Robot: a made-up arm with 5 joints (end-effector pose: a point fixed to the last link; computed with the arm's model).
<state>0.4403 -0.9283 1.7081 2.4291 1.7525</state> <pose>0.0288 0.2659 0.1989 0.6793 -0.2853 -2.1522</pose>
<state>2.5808 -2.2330 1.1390 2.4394 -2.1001</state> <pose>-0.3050 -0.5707 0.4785 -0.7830 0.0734 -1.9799</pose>
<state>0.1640 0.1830 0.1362 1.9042 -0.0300</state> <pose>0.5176 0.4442 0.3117 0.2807 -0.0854 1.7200</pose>
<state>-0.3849 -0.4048 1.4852 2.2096 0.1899</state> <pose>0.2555 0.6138 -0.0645 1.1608 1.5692 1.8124</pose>
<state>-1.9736 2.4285 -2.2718 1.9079 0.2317</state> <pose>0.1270 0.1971 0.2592 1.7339 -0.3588 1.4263</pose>
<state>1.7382 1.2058 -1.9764 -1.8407 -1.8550</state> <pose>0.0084 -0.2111 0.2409 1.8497 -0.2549 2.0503</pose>
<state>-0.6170 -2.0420 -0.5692 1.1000 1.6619</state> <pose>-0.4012 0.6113 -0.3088 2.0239 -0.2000 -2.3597</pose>
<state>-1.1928 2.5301 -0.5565 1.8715 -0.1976</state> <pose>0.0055 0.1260 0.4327 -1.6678 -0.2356 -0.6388</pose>
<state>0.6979 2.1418 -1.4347 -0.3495 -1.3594</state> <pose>-0.0144 -0.1853 0.5414 -2.2673 -1.0015 -1.0480</pose>
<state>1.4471 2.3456 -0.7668 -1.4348 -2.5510</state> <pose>-0.1454 -0.3486 -0.0405 -2.5036 0.5375 0.1221</pose>
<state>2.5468 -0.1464 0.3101 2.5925 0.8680</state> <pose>0.2149 -0.3078 0.2885 0.1838 -2.2717 1.0578</pose>
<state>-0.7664 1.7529 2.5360 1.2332 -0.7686</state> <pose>0.2885 -0.2728 -0.1200 1.5842 -0.4567 -0.8884</pose>
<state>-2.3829 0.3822 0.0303 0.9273 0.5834</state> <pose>0.8794 -0.1373 -0.0746 -2.3607 0.9367 -0.4606</pose>
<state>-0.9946 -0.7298 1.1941 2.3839 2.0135</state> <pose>0.1456 0.0549 -0.2892 0.6497 -1.3636 -1.4336</pose>
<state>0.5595 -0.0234 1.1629 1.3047 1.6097</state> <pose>0.2627 0.4547 0.0475 -0.2828 1.6603 2.2289</pose>
